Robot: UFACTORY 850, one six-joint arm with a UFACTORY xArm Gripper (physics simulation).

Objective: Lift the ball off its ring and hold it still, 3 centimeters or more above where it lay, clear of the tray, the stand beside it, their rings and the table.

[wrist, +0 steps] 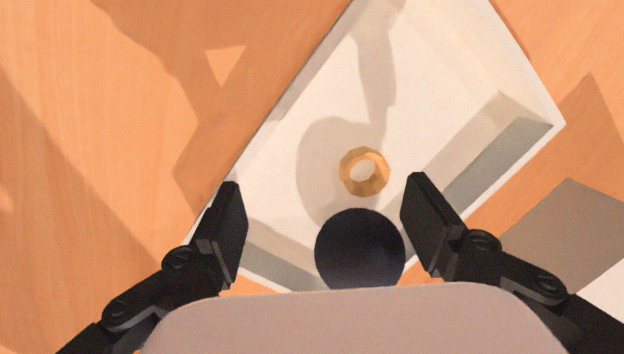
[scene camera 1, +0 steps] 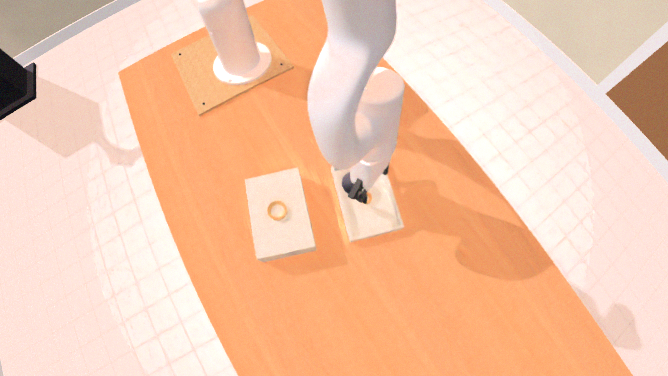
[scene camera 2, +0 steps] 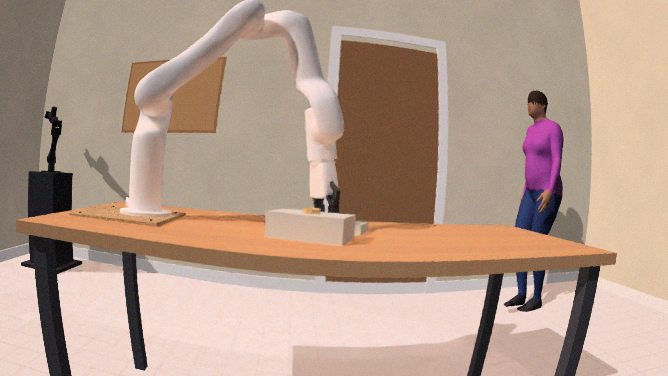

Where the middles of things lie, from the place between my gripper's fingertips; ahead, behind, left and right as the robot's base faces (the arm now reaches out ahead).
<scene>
The white tray (scene camera 1: 380, 215) lies 1 cm ahead of my hand, 2 cm to the right of it and 2 cm below it. From my hand the other things lie so: dark ball (wrist: 358, 247): 3 cm behind, 4 cm to the right; pale stand (scene camera 1: 280, 222): 4 cm behind, 22 cm to the right, 1 cm above.
</scene>
